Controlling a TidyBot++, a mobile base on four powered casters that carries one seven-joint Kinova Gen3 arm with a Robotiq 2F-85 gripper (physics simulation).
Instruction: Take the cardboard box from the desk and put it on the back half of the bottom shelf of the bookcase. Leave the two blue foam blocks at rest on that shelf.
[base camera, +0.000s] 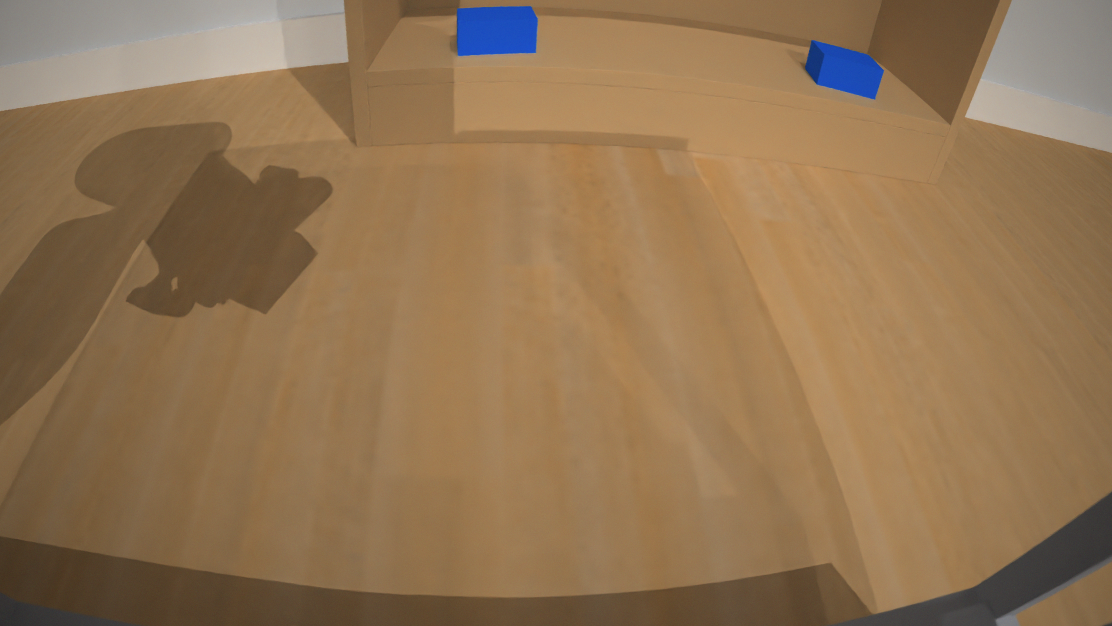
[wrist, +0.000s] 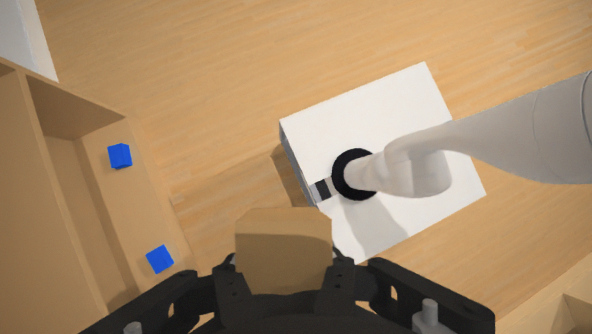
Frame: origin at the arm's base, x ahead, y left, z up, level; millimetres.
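Seen in the pictures: gripper, fingertip midpoint: (wrist: 283, 256); arm's base, origin of the base link: (wrist: 358, 174).
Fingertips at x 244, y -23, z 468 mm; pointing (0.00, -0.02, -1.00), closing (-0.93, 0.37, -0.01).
Observation:
Offsets run from my fingertips to a thing's middle. Level surfaces: height alone.
The cardboard box @[4 mm ahead, 9 mm left, 21 mm up] (wrist: 283, 237) is held between the fingers of my gripper (wrist: 283, 256) in the wrist view, high above the floor. The gripper is shut on it. The bookcase (base camera: 359, 101) (wrist: 77, 107) stands ahead in the base view and at the left in the wrist view. On its bottom shelf @[765 mm down] (base camera: 638, 58) (wrist: 137, 200) one blue foam block @[558 mm ahead, 34 mm left, 742 mm down] (base camera: 498, 32) (wrist: 159, 259) sits towards the left and another blue foam block @[551 mm ahead, 424 mm right, 742 mm down] (base camera: 846, 71) (wrist: 120, 156) near the right side panel. The two blocks are apart. The gripper and box do not show in the base view.
My white mobile base (wrist: 370, 110) and grey arm (wrist: 520, 130) fill the right middle of the wrist view. Part of a wooden piece of furniture (wrist: 540, 315) shows at the lower right. The arm's shadow (base camera: 225, 225) lies on the floor left in the base view.

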